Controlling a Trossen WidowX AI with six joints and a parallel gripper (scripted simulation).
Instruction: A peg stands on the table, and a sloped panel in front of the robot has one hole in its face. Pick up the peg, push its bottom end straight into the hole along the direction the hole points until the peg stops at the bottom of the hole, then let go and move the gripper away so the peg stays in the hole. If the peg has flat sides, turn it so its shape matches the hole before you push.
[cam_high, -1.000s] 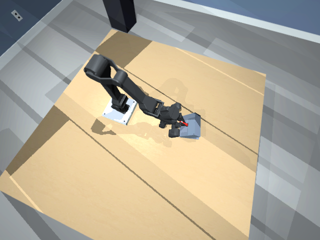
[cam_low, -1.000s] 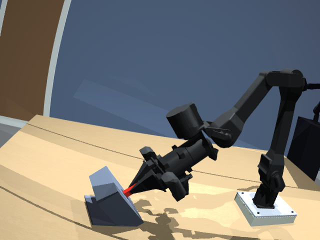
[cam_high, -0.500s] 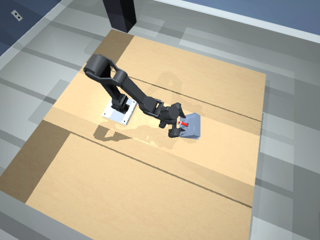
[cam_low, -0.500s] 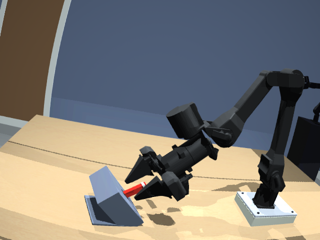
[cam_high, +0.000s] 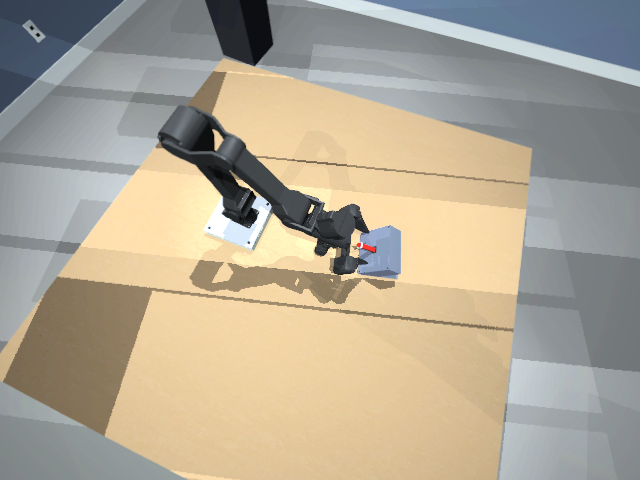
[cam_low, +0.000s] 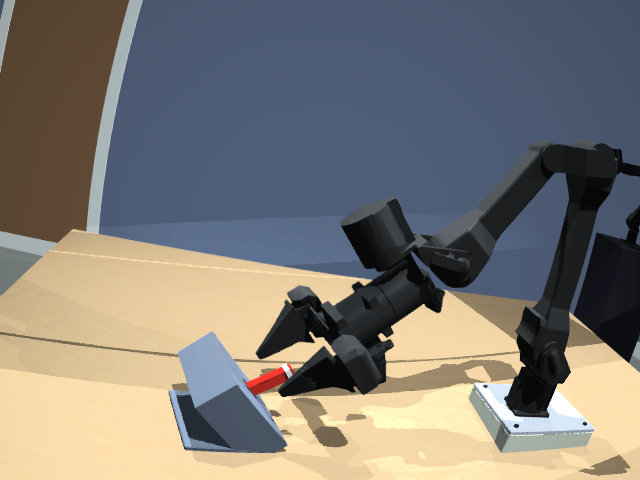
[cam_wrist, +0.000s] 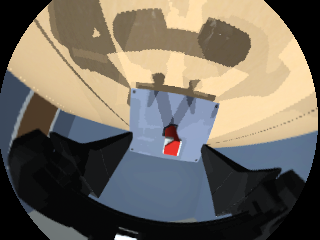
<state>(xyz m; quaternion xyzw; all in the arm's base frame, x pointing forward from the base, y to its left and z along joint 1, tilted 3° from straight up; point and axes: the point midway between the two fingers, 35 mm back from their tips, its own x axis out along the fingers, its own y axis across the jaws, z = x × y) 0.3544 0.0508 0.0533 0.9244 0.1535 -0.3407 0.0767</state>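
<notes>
The red peg is 10 mm behind my gripper tip. Also, from my gripper tip: sloped panel: 40 mm ahead, 20 mm to the left, 40 mm below.
</notes>
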